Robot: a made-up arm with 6 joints.
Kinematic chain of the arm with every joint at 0, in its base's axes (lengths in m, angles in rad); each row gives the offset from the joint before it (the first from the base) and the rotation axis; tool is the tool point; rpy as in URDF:
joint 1: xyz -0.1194 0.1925 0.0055 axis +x
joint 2: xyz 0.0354 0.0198 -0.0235 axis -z
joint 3: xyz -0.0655 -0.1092 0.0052 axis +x
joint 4: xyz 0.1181 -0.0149 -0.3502 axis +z
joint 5: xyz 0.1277 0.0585 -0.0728 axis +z
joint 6: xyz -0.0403 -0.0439 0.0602 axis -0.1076 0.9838 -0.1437
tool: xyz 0.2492 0.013 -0.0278 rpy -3.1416 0 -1.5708
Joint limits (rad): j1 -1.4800..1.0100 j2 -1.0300..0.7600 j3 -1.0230..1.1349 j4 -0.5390..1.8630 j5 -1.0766..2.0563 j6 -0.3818..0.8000
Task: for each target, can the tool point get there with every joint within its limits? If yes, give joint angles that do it. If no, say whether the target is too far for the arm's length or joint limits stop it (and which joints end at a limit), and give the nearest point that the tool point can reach.
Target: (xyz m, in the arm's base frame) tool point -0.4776 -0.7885 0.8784
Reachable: no: too far | nearest point -0.2874 -0.3272 0.4679 | short by 0.646 m
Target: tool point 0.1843 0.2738 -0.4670
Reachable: yes | joints 0.1191 -0.7422 -0.7297 1.2637 -0.4472 -0.0064
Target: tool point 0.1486 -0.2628 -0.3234
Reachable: yes | joints -1.2650 -0.8473 -0.1229 0.8076 -0.5946 0.5053
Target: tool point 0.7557 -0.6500 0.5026
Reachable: no: too far | nearest point 0.3956 -0.2805 0.2846 | short by 0.560 m
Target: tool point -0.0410 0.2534 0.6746
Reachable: no: joint limits stop it (at a limit: joint 1, joint 3, joint 4) | nearest point -0.0464 0.1324 0.5785 | short by 0.155 m
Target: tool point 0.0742 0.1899 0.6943
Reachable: no: joint limits stop it (at a limit: joint 1, joint 3, joint 4) | nearest point 0.0543 0.1025 0.5972 | short by 0.132 m
